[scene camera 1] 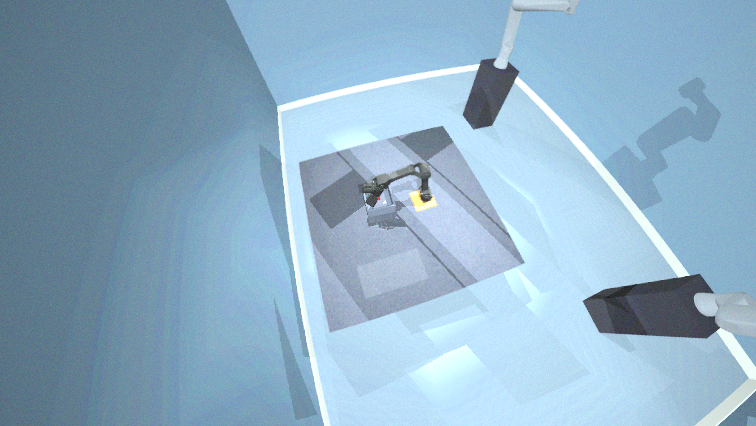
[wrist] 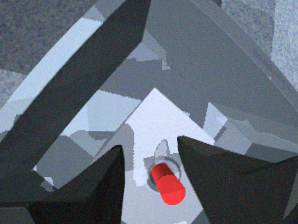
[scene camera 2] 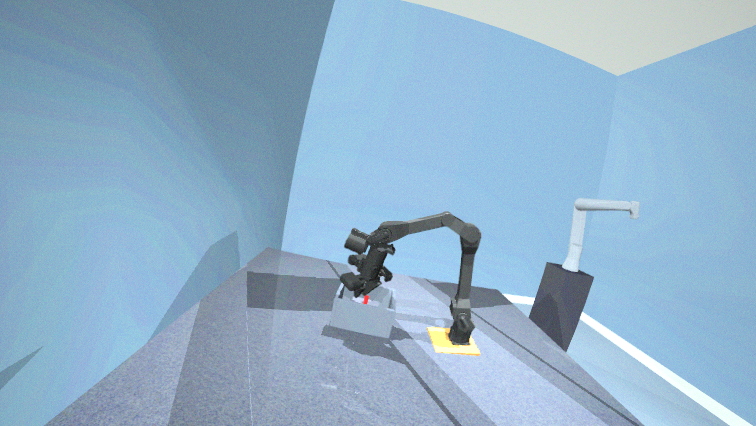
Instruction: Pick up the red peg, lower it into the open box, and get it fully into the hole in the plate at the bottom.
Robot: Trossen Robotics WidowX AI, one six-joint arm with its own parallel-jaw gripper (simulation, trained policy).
Path:
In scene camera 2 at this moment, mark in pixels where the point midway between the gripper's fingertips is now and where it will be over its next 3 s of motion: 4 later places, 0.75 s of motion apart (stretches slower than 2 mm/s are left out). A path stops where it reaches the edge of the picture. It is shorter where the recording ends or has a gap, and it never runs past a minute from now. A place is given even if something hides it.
My gripper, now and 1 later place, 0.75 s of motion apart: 359, 296; 352, 281

